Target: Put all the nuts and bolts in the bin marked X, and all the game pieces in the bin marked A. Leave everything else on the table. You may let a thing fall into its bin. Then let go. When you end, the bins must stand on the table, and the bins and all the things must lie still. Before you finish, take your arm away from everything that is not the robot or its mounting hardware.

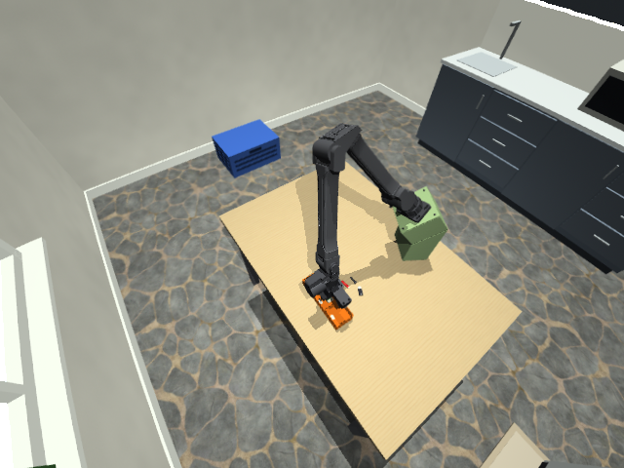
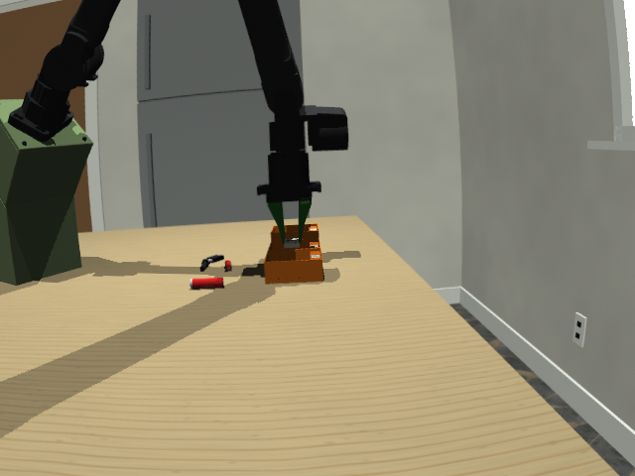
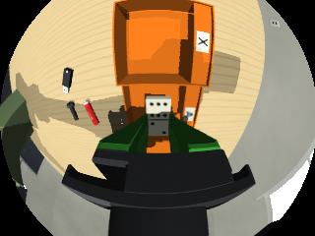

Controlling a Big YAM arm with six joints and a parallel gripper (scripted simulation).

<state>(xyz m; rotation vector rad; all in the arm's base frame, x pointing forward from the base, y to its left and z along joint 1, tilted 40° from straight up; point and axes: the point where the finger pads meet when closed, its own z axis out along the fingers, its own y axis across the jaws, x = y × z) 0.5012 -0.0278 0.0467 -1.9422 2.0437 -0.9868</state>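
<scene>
My hand is right at the white domino. The rest, counted from my hand: dark bolt: 150 mm behind, 40 mm below, 30 mm to the left; then orange three-compartment bin tray: 20 mm below; then white die: 30 mm below.
</scene>
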